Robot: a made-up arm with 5 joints.
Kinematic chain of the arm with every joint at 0, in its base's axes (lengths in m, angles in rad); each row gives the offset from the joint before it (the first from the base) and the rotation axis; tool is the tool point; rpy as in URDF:
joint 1: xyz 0 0 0.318 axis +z
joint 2: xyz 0 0 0 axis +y
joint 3: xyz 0.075 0 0.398 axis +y
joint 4: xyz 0.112 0 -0.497 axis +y
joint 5: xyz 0.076 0 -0.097 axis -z
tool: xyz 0 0 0 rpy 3.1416 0 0
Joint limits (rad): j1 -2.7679..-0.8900 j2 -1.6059..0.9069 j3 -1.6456..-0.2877 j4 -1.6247..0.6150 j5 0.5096..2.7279
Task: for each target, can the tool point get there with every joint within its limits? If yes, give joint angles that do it. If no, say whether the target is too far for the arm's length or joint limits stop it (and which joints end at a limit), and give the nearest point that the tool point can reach.
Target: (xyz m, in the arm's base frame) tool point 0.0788 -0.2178 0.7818
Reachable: yes | joints -1.2236 -1.0353 -0.4661 -0.7122 1.4440
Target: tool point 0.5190 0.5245 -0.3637
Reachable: no: joint limits stop it (at a limit: joint 1, joint 2, joint 3) | nearest point 0.0618 -0.0763 -0.0707 | short by 0.810 m
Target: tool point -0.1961 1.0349 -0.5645
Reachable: no: too far | nearest point -0.0924 -0.0362 -0.0714 | short by 1.184 m
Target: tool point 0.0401 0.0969 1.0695
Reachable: yes | joints -1.9633 -1.2133 -1.1229 -0.4638 0.7908
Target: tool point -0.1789 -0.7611 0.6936
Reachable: yes | joints -1.8016 0.1965 -1.5054 0.2363 1.4064
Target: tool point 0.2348 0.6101 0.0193
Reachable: no: joint limits stop it (at a limit: joint 1, joint 2, joint 3, joint 4) | nearest point 0.0604 -0.0746 -0.0693 | short by 0.712 m
